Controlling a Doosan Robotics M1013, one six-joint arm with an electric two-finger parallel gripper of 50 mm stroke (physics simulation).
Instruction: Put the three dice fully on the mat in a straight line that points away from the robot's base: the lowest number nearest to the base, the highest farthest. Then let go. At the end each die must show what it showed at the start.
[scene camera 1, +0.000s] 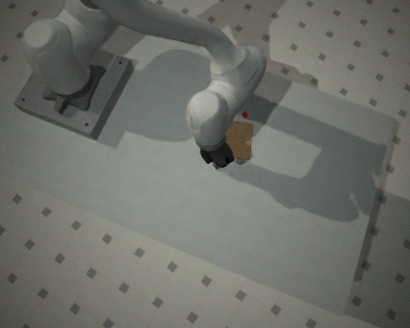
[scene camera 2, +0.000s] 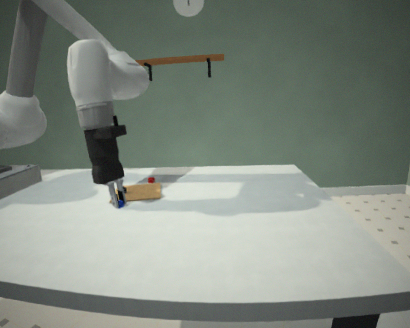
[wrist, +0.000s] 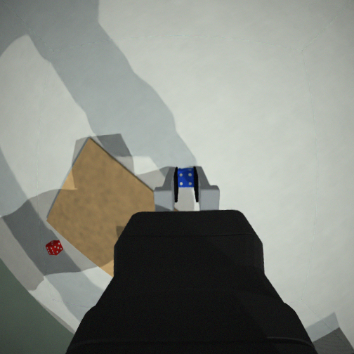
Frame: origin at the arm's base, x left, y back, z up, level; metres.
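Seen in the pictures: gripper, between the fingertips: (scene camera 2: 119, 204); arm's base, origin of its link: (scene camera 1: 74, 83).
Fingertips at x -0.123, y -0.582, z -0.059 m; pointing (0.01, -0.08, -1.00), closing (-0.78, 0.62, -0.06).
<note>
Pixels of each thing's top centre, then the offset from my fingertips to it. Level surfaces: height alone.
- blue die, centre of its top: (scene camera 2: 119, 201) dx -0.001, dy +0.000, dz +0.010 m
- tan mat, centre of its top: (scene camera 2: 137, 191) (scene camera 1: 231, 138) dx +0.109, dy -0.018, dz -0.002 m
- black die, centre of its top: (scene camera 2: 122, 187) dx +0.101, dy +0.023, dz +0.014 m
- red die, centre of its top: (scene camera 2: 151, 177) (scene camera 1: 245, 113) dx +0.212, dy -0.040, dz +0.010 m
- pale table, height of its surface: dz -0.006 m
My gripper (scene camera 1: 216, 164) (scene camera 2: 119, 201) (wrist: 185, 177) points down, shut on the blue die (scene camera 1: 217, 167) (scene camera 2: 121, 204) (wrist: 186, 177), beside the tan mat (scene camera 1: 241, 139) (scene camera 2: 145, 192) (wrist: 100, 200). The blue die's face towards the wrist camera shows four pips. It is at or very near table height; any gap is too small to tell. The black die (scene camera 2: 124, 190) shows partly behind the fingers in scene camera 2, on the mat; the gripper hides it in the other views. The red die (scene camera 1: 244, 115) (scene camera 2: 151, 180) (wrist: 54, 247) lies off the mat's far side, several pips showing.
The robot's base plate (scene camera 1: 112, 82) is at the upper left in scene camera 1, and its corner (wrist: 336, 336) shows at the lower right in the wrist view. The pale table (scene camera 1: 165, 200) (scene camera 2: 210, 250) extends around the mat. Arm shadows cross the table and mat.
</note>
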